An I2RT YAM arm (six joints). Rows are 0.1 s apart.
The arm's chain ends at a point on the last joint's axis. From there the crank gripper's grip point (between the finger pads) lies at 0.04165 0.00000 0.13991 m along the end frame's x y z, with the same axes.
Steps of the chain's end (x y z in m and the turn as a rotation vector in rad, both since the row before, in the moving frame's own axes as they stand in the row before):
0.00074, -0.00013, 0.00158, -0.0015, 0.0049, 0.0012
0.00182, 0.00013, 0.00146, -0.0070, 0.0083, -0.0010
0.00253, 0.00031, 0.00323, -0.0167, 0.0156, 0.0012
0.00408, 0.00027, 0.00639, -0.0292, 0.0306, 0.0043
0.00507, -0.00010, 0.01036, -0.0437, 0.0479, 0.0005
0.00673, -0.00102, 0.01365, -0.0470, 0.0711, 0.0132
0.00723, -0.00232, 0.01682, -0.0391, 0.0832, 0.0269
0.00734, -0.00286, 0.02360, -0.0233, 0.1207, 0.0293
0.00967, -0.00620, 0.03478, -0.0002, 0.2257, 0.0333
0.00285, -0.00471, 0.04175, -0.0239, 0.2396, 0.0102
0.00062, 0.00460, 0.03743, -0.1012, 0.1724, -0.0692
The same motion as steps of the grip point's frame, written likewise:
0.00142, 0.00013, 0.00137, -0.0015, 0.0049, 0.0012
0.00298, 0.00107, 0.00111, -0.0070, 0.0083, -0.0010
0.00471, 0.00269, 0.00254, -0.0167, 0.0156, 0.0012
0.00833, 0.00452, 0.00499, -0.0292, 0.0306, 0.0043
0.01172, 0.00599, 0.00807, -0.0437, 0.0479, 0.0005
0.01651, 0.00609, 0.01017, -0.0470, 0.0711, 0.0132
0.01862, 0.00435, 0.01275, -0.0391, 0.0832, 0.0269
0.02381, 0.00180, 0.01752, -0.0233, 0.1207, 0.0293
0.03989, -0.00427, 0.02191, -0.0002, 0.2257, 0.0333
0.03484, -0.00093, 0.02783, -0.0239, 0.2396, 0.0102
0.02433, 0.01460, 0.02766, -0.1012, 0.1724, -0.0692

